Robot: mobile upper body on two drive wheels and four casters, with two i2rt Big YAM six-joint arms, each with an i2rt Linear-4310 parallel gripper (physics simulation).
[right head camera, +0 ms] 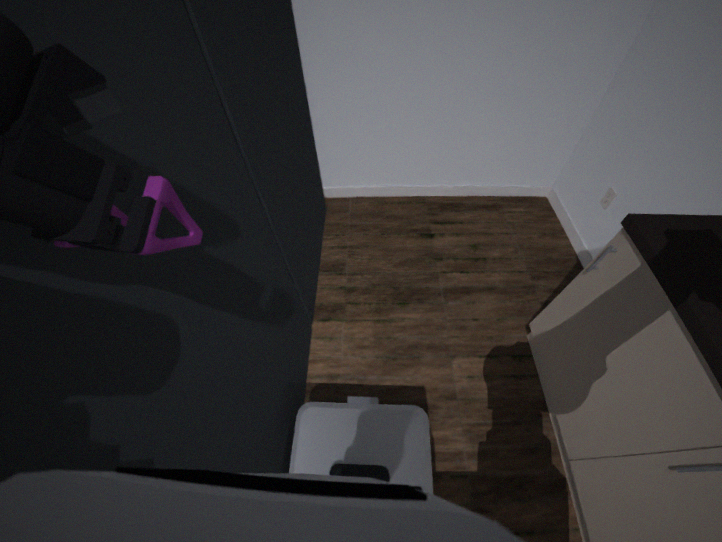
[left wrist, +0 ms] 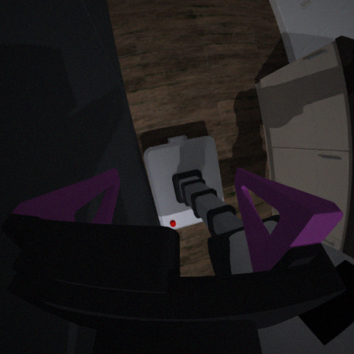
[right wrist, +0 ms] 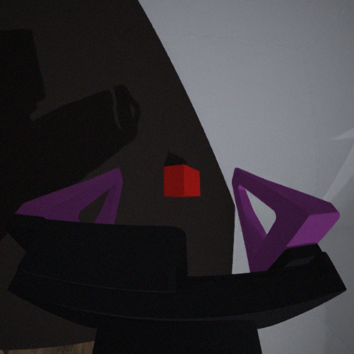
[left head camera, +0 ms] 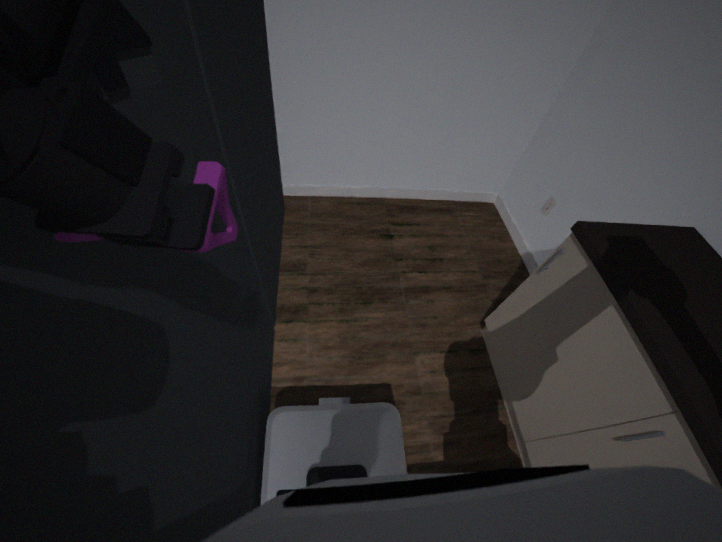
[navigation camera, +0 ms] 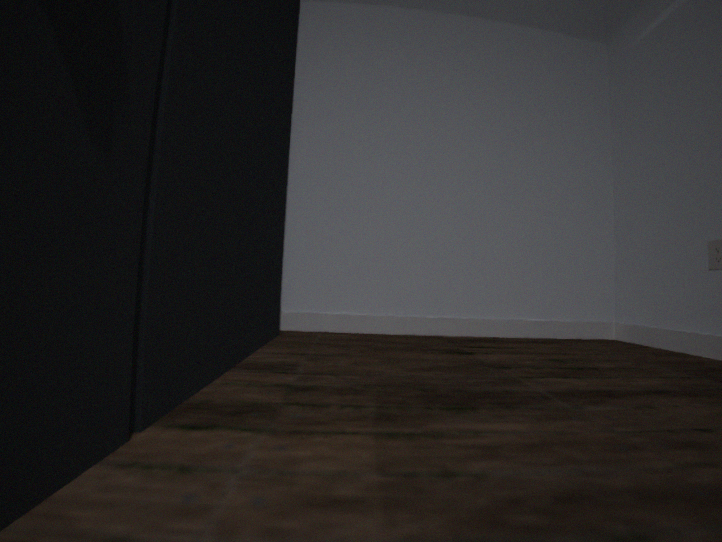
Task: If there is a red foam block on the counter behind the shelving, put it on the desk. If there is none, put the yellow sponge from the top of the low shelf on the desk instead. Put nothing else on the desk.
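Places are measured from the left arm's base along level axes (x ahead, y left, z up), in centimetres.
Where they show: left gripper, between the fingertips: (right head camera: pixel 169 236) (left head camera: pixel 191 231).
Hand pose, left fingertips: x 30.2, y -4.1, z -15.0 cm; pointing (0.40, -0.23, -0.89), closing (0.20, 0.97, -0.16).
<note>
After its pixels a point has its place.
A red block (right wrist: pixel 181 181) stands on the dark counter top (right wrist: pixel 160 120) (left head camera: pixel 702 262) {z -50.0, x 55.9, y -148.2 cm} (right head camera: pixel 699 274) {z -50.0, x 50.6, y -111.0 cm}, near its edge by the white wall. In the right wrist view my open right gripper (right wrist: pixel 176 174) has its two purple fingers at either side of the block in the picture, with nothing gripped; the height between them is hard to judge. My left gripper (left wrist: pixel 176 174) is open and empty. One of its purple fingers (left head camera: pixel 209 172) (right head camera: pixel 154 186) shows before the dark panel at the left of both head views. The yellow sponge and the desk cannot be made out.
A tall dark panel (left head camera: pixel 242 87) {z -33.3, x 106.8, y 8.5 cm} (right head camera: pixel 274 87) {z -33.9, x 116.6, y 8.7 cm} (navigation camera: pixel 221 204) {z -101.6, x 100.7, y 8.3 cm} runs along the left. A beige cabinet (left head camera: pixel 583 361) {z -77.1, x 32.9, y -104.9 cm} (right head camera: pixel 629 402) {z -83.7, x 26.4, y -105.1 cm} (left wrist: pixel 290 130) stands at the right, under the counter top. The grey robot base (left head camera: pixel 291 437) {z -115.0, x 20.6, y -6.2 cm} (left wrist: pixel 160 185) is between them on the wooden floor (left head camera: pixel 361 280) {z -141.0, x 107.3, y -41.2 cm} (navigation camera: pixel 408 420) {z -141.0, x 85.7, y -32.3 cm}.
</note>
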